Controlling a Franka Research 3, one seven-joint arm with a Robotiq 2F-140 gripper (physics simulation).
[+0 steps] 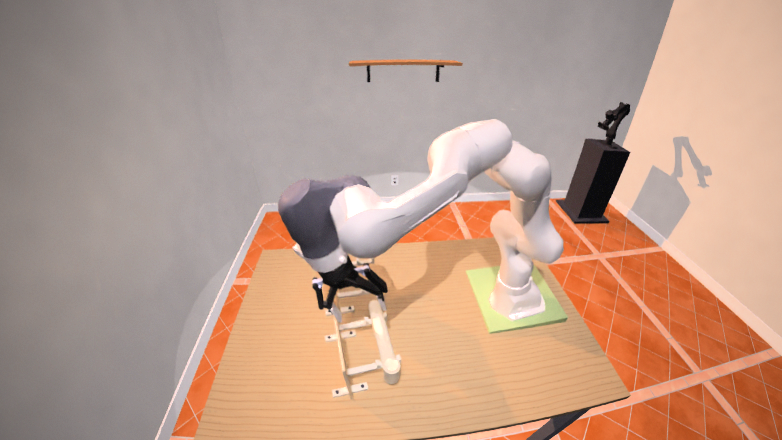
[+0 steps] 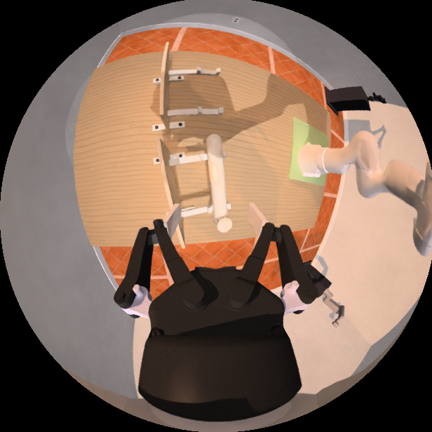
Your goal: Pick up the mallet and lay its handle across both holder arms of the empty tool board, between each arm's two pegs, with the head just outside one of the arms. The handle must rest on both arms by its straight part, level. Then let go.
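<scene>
The pale mallet [image 1: 382,336] [image 2: 216,175] lies across both arms of the nearer tool board [image 1: 341,350] [image 2: 165,175]. Its straight handle crosses the near arm [image 1: 360,368] [image 2: 195,212] and the far arm [image 1: 354,324] [image 2: 192,160], inboard of their outer pegs; the inner pegs are partly hidden. The round head [image 1: 391,373] [image 2: 224,224] is just outside the near arm. The handle looks about level. My gripper [image 1: 358,308] [image 2: 214,210] is open and empty, above the board and apart from the mallet.
A second tool board [image 2: 164,80] stands behind in line, its two arms [image 2: 185,72] [image 2: 185,111] bare. The robot's base stands on a green mat [image 1: 481,292] [image 2: 295,150] at the table's right. A black pedestal [image 1: 596,175] [image 2: 348,98] stands off the table.
</scene>
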